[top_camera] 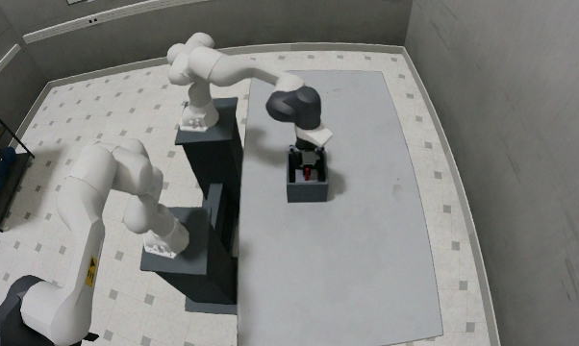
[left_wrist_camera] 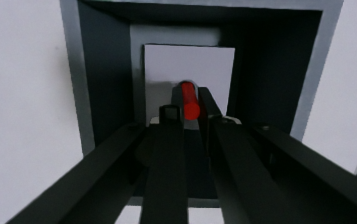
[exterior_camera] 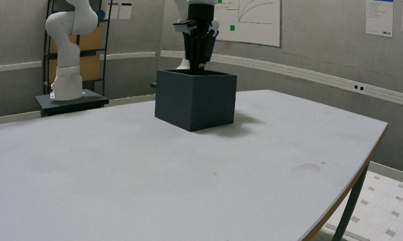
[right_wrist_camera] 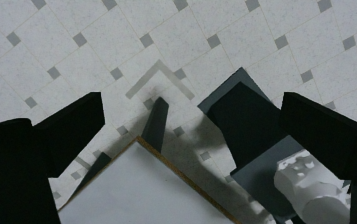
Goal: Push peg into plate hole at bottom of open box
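Now: left hand 9 cm above the pale plate. Round my left hand: red peg (5 cm below).
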